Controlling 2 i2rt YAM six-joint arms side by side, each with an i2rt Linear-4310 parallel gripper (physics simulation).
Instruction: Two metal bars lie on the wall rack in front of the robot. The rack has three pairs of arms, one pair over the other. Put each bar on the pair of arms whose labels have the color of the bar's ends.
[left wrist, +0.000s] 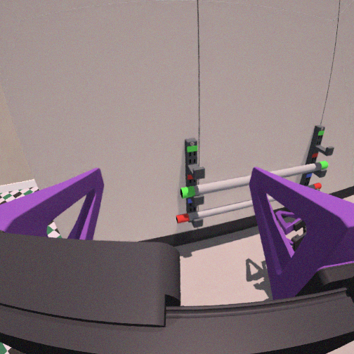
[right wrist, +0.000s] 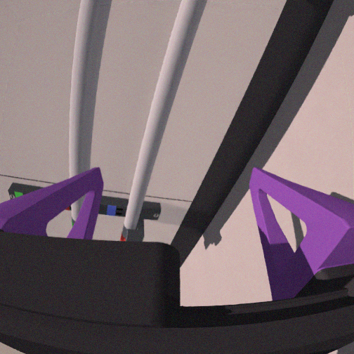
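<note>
The rack (left wrist: 190, 160) (right wrist: 151, 210) has green, red and blue labels from top to bottom. The bar with green ends (left wrist: 225, 185) (right wrist: 81, 100) lies on the middle, red-labelled pair of arms. The bar with red ends (left wrist: 225, 208) (right wrist: 163, 95) lies on the lowest, blue-labelled pair. The top, green-labelled arms (left wrist: 198, 172) hold no bar. My left gripper (left wrist: 176, 175) is open and empty, back from the rack. My right gripper (right wrist: 176, 175) is open and empty, close to the bars; in its view the red-ended bar runs through the gap between the fingertips.
The grey wall (left wrist: 125, 75) (right wrist: 30, 100) stands behind the rack. A dark baseboard (left wrist: 220, 234) (right wrist: 250, 115) runs along its foot, below the bars. Part of a checkered floor (left wrist: 25, 192) shows at the far left. Part of the right arm's purple gripper shows beyond my left gripper's right finger.
</note>
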